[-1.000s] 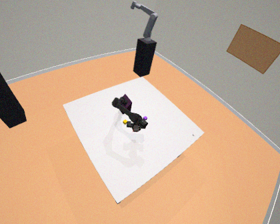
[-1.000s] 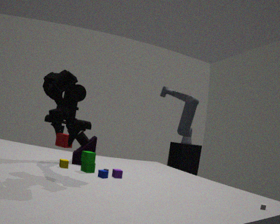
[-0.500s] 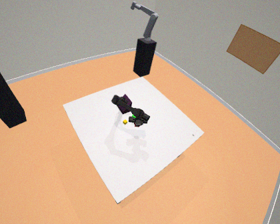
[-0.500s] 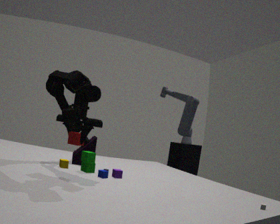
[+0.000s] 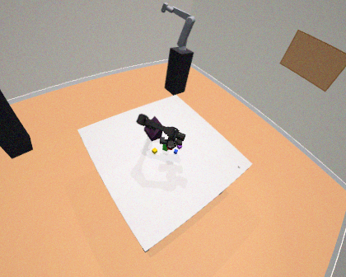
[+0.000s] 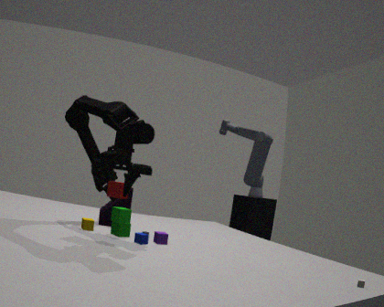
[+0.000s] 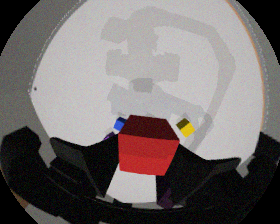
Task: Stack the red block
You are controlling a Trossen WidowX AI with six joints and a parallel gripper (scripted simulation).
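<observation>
The blue block is 10 mm ahead of my gripper tip, 90 mm to the left of it and 120 mm below it. Round my gripper tip: red block (20 mm above); then yellow block (110 mm behind, 70 mm to the right, 120 mm below); then purple block (20 mm behind, 160 mm to the left, 120 mm below).
</observation>
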